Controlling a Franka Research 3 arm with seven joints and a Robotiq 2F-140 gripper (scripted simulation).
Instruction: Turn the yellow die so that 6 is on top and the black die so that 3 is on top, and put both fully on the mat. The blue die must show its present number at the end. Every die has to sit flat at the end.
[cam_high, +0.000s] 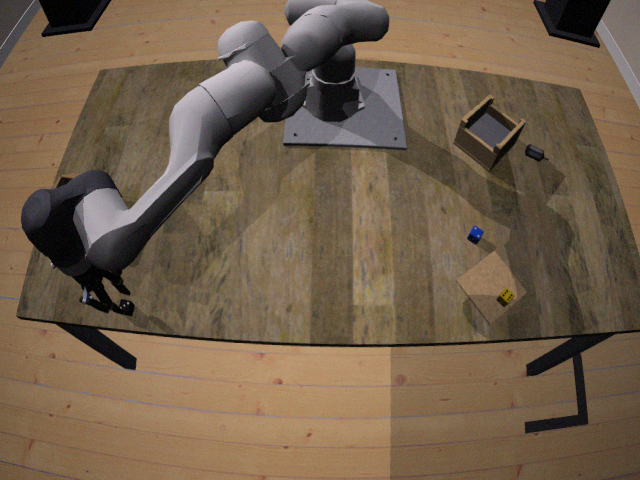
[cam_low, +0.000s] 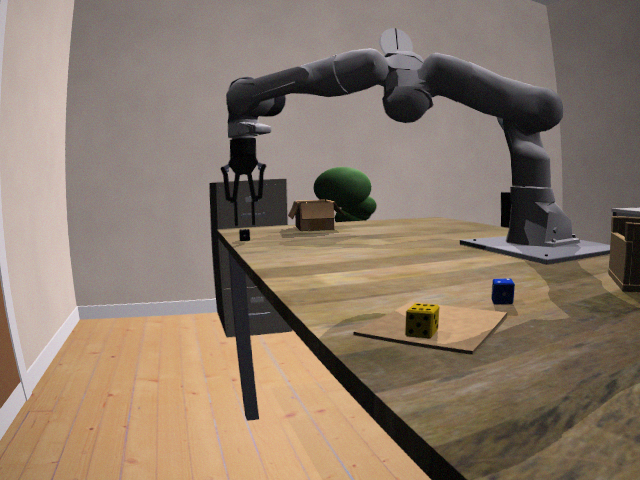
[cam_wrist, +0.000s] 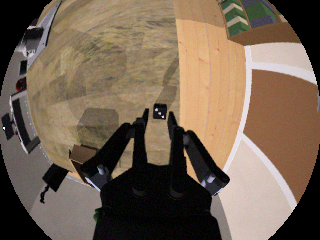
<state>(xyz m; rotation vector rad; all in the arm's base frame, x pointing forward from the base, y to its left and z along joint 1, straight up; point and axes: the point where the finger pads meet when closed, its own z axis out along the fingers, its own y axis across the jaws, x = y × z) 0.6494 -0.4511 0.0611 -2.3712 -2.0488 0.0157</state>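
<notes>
My gripper is now 60 mm above the black die. Round my hand: cardboard box: 250 mm behind, 210 mm to the right, 30 mm below; tan mat: 870 mm to the left, 120 mm behind, 70 mm below; blue die: 830 mm to the left, 250 mm behind, 60 mm below.
</notes>
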